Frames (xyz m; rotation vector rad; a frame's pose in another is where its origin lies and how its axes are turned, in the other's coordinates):
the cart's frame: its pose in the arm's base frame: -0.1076 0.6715 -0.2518 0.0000 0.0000 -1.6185
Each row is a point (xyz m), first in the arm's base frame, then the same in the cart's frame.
Working: the arm's base frame: its pose in the cart's frame: 0.6656 0.1395 0.2518 0.0000 0.0000 1.6185

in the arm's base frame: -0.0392 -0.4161 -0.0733
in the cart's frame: 1.0831 0.1202 0.1785
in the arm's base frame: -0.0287 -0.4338 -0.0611
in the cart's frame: 1.1003 0.1315 0.1907
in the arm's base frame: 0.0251 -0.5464 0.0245
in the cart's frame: 1.2102 0.1906 0.2763
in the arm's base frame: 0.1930 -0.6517 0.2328
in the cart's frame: 1.3074 0.3634 0.4846
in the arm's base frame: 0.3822 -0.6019 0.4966
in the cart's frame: 1.2486 0.5500 0.7484
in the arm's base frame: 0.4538 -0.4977 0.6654
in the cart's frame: 1.1411 0.6165 0.9172
